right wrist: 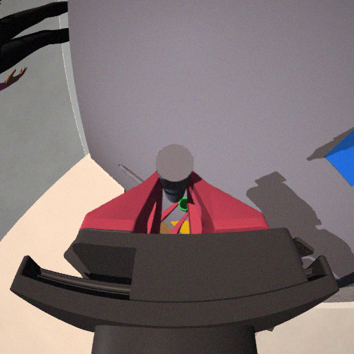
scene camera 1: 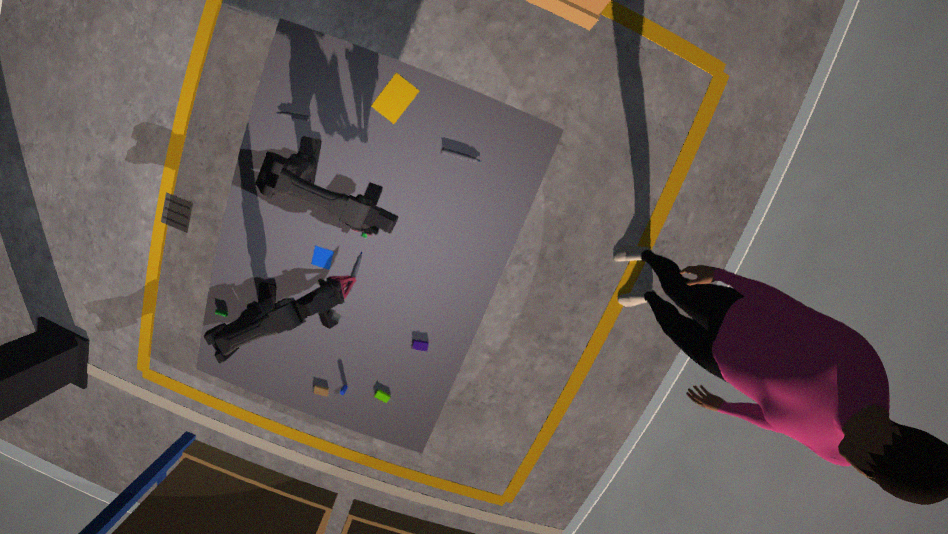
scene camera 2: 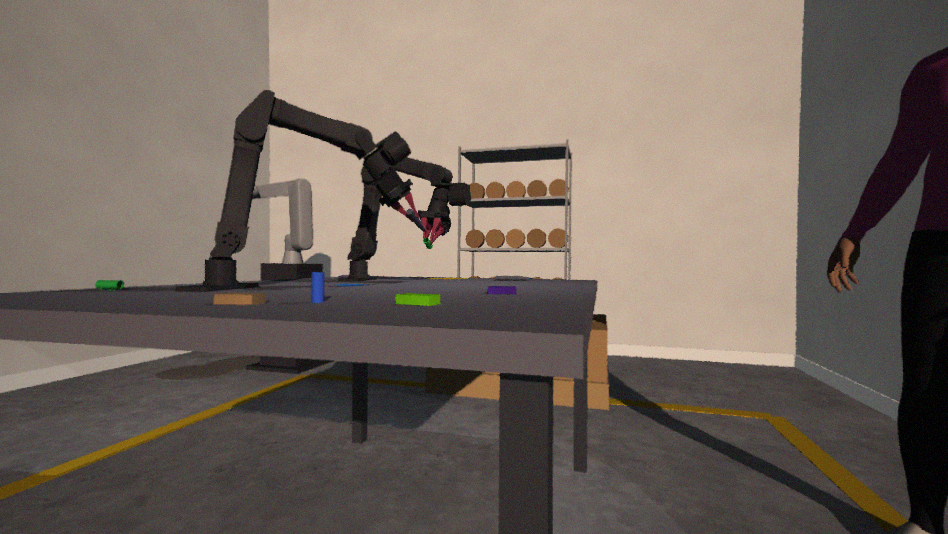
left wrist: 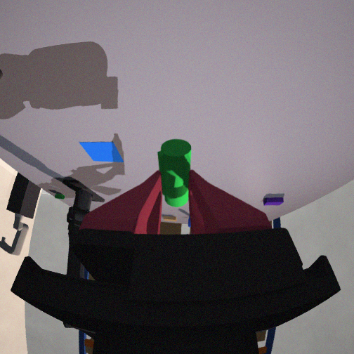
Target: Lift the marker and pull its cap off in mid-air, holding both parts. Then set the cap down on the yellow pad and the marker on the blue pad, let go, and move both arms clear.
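The green cap is in my left gripper, which is shut on it above the table. The dark grey marker is in my right gripper, which is shut on its body in the air. Cap and marker are apart, with a gap between them. The blue pad lies near the right gripper in scene camera 1. The yellow pad lies toward the table's upper edge there.
A purple block, a lime block, a tan block and an upright blue cylinder stand on the table. A green cylinder lies near the right arm's base. A thin grey object lies beyond the yellow pad.
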